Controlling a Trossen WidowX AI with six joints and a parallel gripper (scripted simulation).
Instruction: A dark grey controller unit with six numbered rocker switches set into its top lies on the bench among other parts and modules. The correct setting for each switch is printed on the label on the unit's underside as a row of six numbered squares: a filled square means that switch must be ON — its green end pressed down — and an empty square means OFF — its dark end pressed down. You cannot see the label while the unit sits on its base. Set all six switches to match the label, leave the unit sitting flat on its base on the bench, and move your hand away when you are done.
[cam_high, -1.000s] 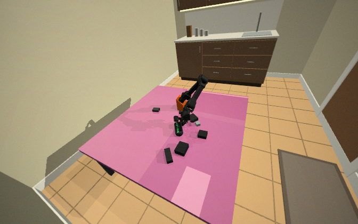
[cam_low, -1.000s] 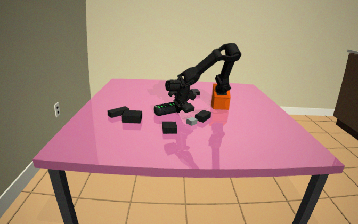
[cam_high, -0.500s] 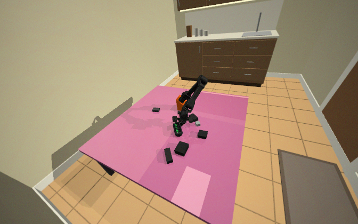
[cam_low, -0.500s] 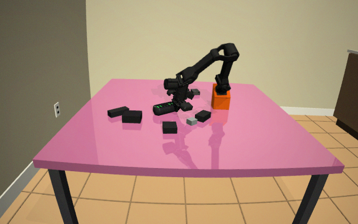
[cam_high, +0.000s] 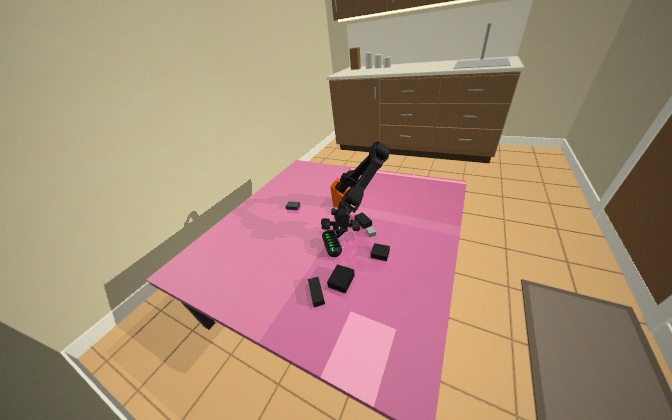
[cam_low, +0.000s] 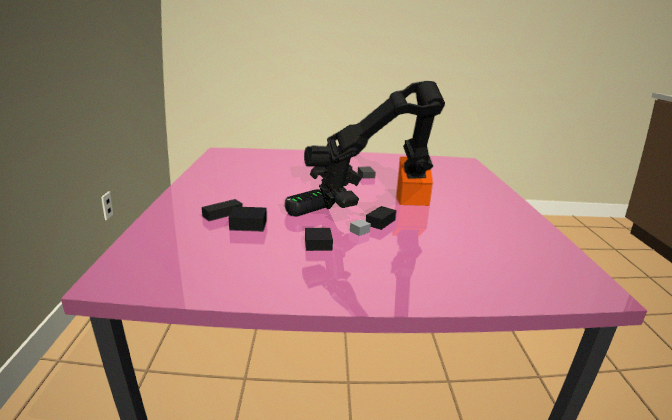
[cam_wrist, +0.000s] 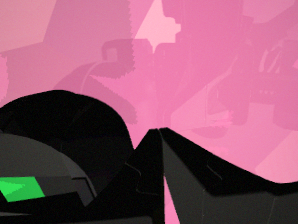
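The small grey cube is 70 mm behind my gripper tip, 160 mm to the left of it and 10 mm above it. Also, from my gripper tip: long dark bar 320 mm ahead, 30 mm to the left, 10 mm above.
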